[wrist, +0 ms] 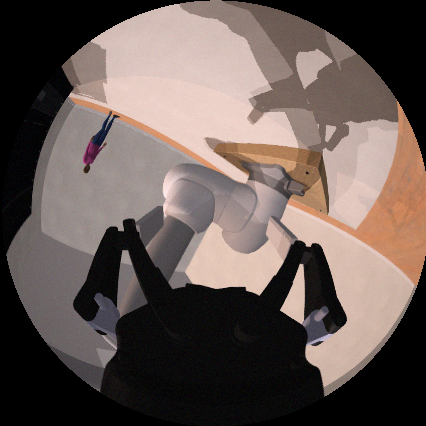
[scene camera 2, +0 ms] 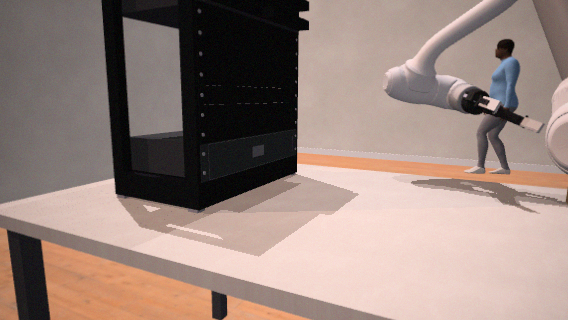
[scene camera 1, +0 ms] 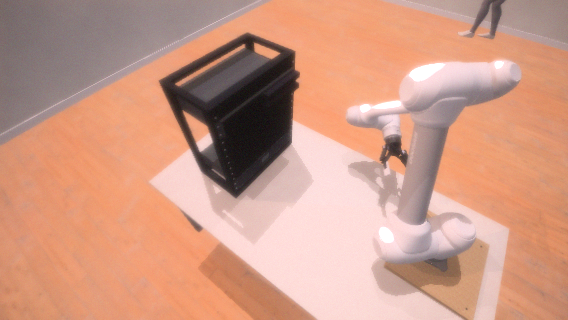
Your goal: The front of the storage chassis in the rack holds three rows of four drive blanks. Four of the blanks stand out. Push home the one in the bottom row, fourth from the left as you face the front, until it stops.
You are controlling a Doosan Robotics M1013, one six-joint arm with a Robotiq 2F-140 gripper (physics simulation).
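Note:
The black rack stands on the table, its front towards the arm. The storage chassis front is very dark; faint dashed lines cross it in scene camera 2. Single drive blanks, including the bottom row's fourth, cannot be made out, nor how far any stands out. My gripper is open, with nothing between its fingers. It is well away from the rack front, over the table near the arm's base, and points away from the rack.
A grey panel with a small label sits low in the rack. Dark parts jut from its upper front. The arm's base stands on a wooden plate on the white table. A person stands beyond the table.

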